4 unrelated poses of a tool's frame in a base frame.
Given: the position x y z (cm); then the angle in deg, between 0 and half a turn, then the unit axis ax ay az.
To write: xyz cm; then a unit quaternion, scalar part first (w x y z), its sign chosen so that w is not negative. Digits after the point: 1 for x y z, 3 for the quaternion.
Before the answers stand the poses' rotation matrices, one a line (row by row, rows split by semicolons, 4 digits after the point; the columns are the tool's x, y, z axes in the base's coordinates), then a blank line. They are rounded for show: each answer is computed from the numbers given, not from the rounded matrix.
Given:
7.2 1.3 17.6 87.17 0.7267 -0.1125 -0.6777
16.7 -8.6 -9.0 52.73 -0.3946 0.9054 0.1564
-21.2 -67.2 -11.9 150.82 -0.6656 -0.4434 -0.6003
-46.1 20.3 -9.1 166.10 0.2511 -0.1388 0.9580
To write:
0.5514 0.5991 -0.5805; -0.7546 0.0614 -0.6533; -0.3558 0.7983 0.4860
0.6670 -0.2654 0.6962; -0.0165 0.9289 0.3699; -0.7449 -0.2582 0.6152
-0.0433 0.8455 0.5322; 0.2601 -0.5048 0.8231; 0.9646 0.1741 -0.1981
-0.8465 -0.2988 0.4407; 0.1614 -0.9328 -0.3223; 0.5074 -0.2017 0.8378

7.2 1.3 17.6 0.724 0.501 -0.078 -0.467
16.7 -8.6 -9.0 0.896 -0.175 0.402 0.069
-21.2 -67.2 -11.9 0.252 -0.644 -0.429 -0.581
-46.1 20.3 -9.1 0.121 0.249 -0.138 0.951

